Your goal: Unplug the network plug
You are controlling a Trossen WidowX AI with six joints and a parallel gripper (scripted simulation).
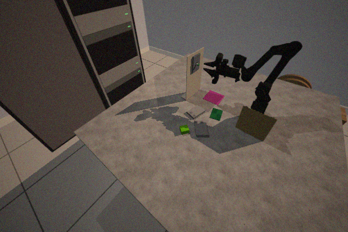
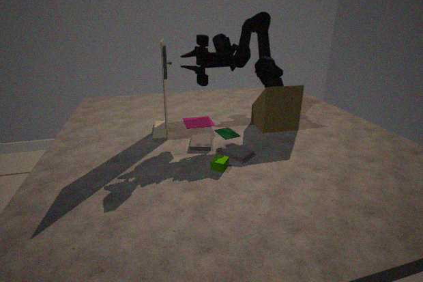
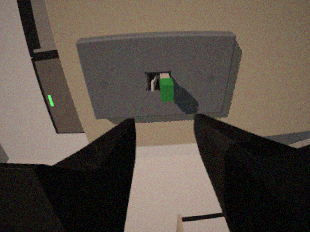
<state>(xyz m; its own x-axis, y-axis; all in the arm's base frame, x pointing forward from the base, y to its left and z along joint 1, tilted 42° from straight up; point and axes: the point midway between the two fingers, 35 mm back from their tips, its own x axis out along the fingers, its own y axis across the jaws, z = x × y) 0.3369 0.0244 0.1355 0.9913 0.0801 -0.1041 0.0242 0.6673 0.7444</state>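
Right now my gripper tip is 50 mm short of the network plug. The rest, counted from my gripper tip: beige panel (110 mm below, 70 mm ahead, 10 mm to the right); then magenta square (270 mm below, 80 mm behind, 70 mm to the right).
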